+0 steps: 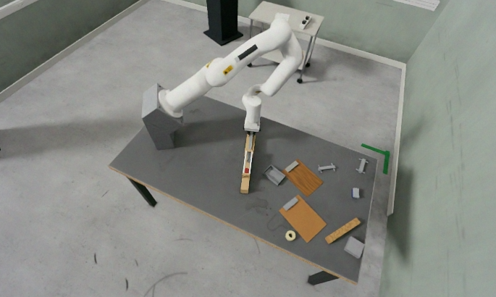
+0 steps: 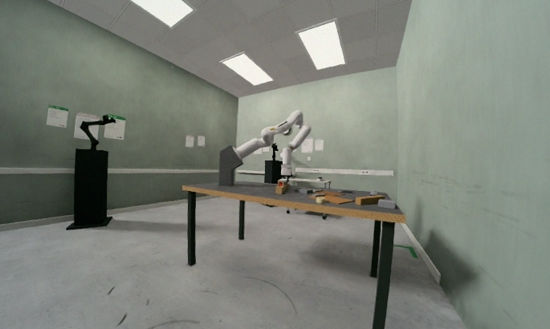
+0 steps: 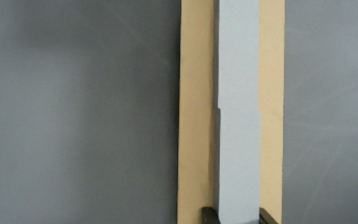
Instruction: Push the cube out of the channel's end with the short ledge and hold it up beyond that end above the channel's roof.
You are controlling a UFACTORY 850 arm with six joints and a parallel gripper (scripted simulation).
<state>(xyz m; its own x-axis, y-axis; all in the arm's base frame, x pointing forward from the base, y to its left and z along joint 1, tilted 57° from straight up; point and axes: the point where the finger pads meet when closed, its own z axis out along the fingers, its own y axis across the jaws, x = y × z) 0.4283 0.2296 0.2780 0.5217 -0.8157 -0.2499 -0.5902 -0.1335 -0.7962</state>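
Now: hand 22 cm to the left of the red cube, 19 cm short of it and 1 cm above it. The rest, counted from my hand: wooden bar (82 cm ahead, 5 cm to the right, 5 cm below); grey tray (31 cm ahead, 9 cm to the right, 6 cm below); wooden channel (18 cm to the right, 16 cm ahead, 1 cm below).
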